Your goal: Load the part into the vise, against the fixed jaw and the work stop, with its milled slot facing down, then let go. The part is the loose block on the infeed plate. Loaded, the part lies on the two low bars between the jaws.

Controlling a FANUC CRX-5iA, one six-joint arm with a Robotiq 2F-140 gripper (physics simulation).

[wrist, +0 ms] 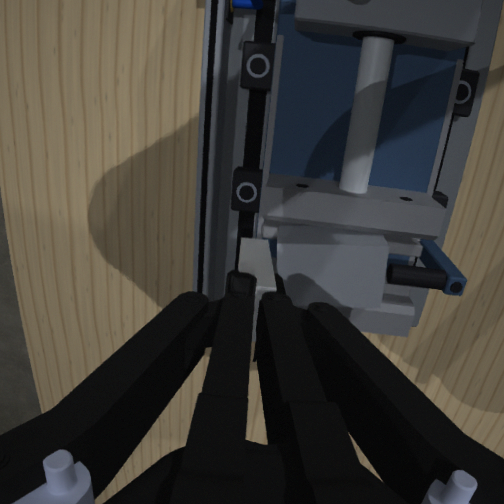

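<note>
The part point(331, 270), a plain grey block, lies in the vise between the moving jaw point(355, 212) above it in the view and the fixed jaw point(387, 316) below it. No slot shows on its upper face. Its right end meets the black work stop pin point(415, 276). My gripper point(256, 291) is just left of the part's left end, fingers drawn together with only a thin slit between them. Nothing is seen held. The fingertips overlap a small light block point(256, 261) beside the part. The low bars are hidden.
The vise screw point(362, 115) runs up over the blue base point(310, 110). A grey rail with two black clamps point(258, 66) point(246, 191) lines the vise's left side. A blue bracket point(445, 270) carries the stop. Wooden table top lies on both sides.
</note>
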